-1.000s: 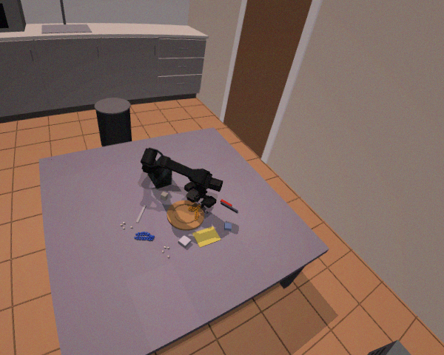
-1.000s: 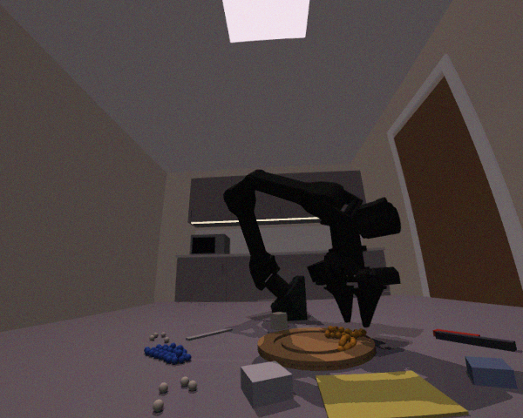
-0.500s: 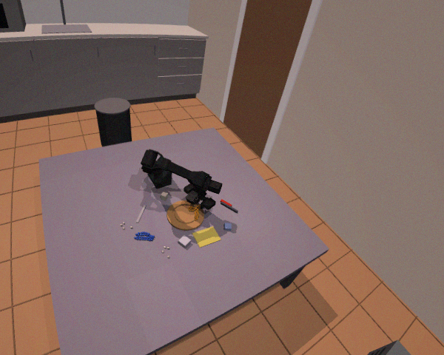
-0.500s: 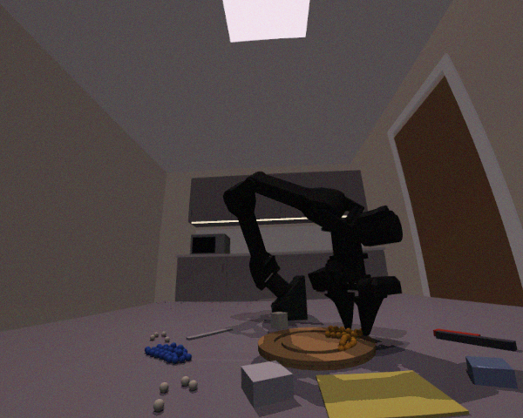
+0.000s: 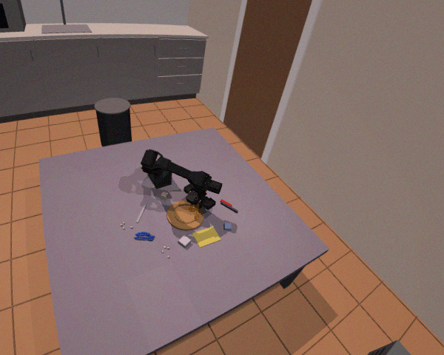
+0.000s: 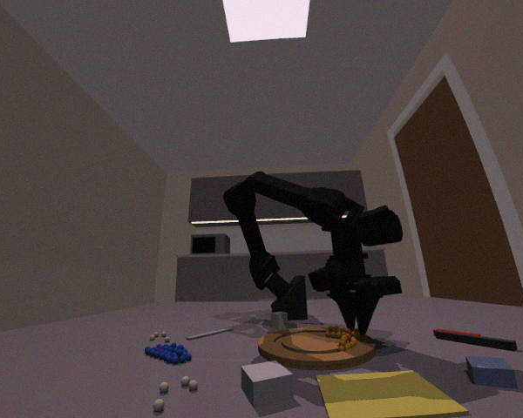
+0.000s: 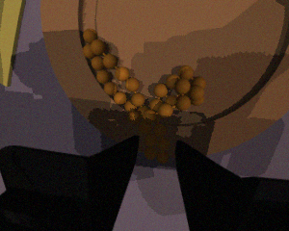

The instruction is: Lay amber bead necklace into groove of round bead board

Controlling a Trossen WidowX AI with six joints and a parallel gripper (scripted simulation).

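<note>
Now: the round wooden bead board 1 cm ahead of my gripper tip, 9 cm to the right of it and 1 cm below it. Round my gripper tip: blue block (19 cm ahead, 7 cm to the left, 1 cm below); red-and-black tool (7 cm ahead, 16 cm to the left, 1 cm below); yellow pad (18 cm ahead, 6 cm to the right, 1 cm below).
</note>
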